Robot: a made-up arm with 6 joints.
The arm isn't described. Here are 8 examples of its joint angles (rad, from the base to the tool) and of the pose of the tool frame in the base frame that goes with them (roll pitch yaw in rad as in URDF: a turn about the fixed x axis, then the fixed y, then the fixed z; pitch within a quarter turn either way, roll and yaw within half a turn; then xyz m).
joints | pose
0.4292 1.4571 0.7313 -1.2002 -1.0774 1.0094 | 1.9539 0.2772 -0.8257 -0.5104 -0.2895 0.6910
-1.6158 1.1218 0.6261 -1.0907 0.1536 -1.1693 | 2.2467 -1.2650 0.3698 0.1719 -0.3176 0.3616
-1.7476 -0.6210 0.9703 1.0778 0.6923 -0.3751 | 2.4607 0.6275 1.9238 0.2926 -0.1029 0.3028
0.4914 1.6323 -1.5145 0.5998 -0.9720 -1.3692 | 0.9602 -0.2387 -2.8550 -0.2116 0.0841 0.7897
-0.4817 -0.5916 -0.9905 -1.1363 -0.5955 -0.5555 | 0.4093 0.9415 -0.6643 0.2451 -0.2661 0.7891
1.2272 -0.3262 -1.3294 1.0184 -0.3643 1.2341 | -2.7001 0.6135 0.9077 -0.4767 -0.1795 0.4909
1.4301 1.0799 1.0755 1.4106 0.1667 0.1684 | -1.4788 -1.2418 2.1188 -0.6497 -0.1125 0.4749
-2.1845 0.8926 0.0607 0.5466 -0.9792 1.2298 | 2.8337 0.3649 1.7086 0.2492 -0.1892 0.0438
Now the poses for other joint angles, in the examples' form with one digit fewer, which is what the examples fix.
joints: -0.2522 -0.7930 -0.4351 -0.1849 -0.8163 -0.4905
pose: 0.359 0.812 0.591 0.175 -0.092 0.898
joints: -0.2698 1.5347 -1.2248 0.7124 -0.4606 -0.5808
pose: -0.752 -1.096 -0.837 0.009 0.064 0.692
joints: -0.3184 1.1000 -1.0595 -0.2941 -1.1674 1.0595
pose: 0.030 -0.226 0.367 -0.144 -0.096 0.953
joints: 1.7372 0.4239 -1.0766 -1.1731 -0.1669 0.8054
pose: 2.930 -0.329 -2.599 -0.579 -0.209 0.316
